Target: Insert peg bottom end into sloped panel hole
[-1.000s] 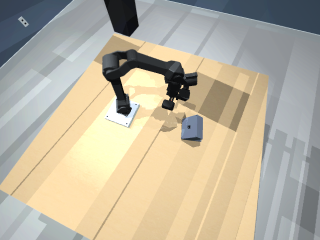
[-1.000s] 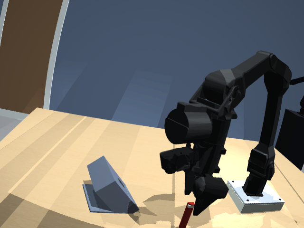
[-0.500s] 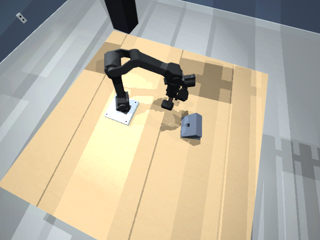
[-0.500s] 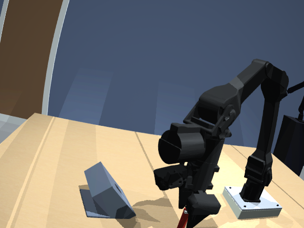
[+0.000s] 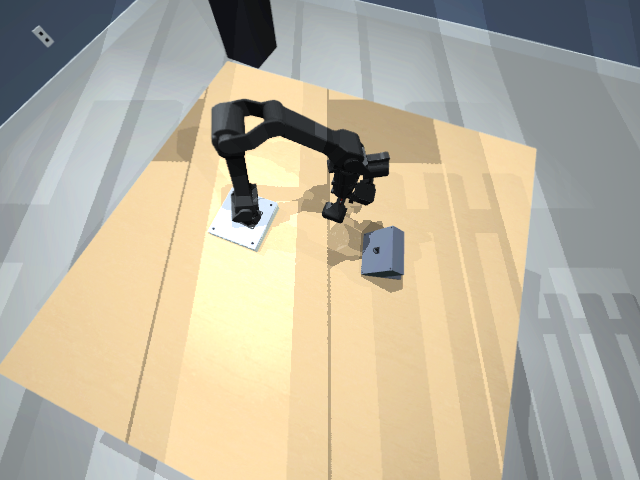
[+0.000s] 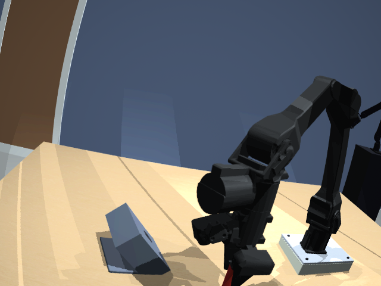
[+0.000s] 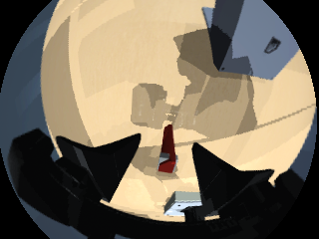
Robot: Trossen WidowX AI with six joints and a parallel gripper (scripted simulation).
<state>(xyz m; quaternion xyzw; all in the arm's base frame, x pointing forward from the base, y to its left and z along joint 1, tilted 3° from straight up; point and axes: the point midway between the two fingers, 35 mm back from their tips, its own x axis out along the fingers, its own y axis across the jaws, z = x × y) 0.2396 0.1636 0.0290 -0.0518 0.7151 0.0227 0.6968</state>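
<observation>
Right now the sloped panel is 18 cm ahead of my gripper tip and 9 cm to the right of it. Round my gripper tip: red peg 2 cm above.
</observation>
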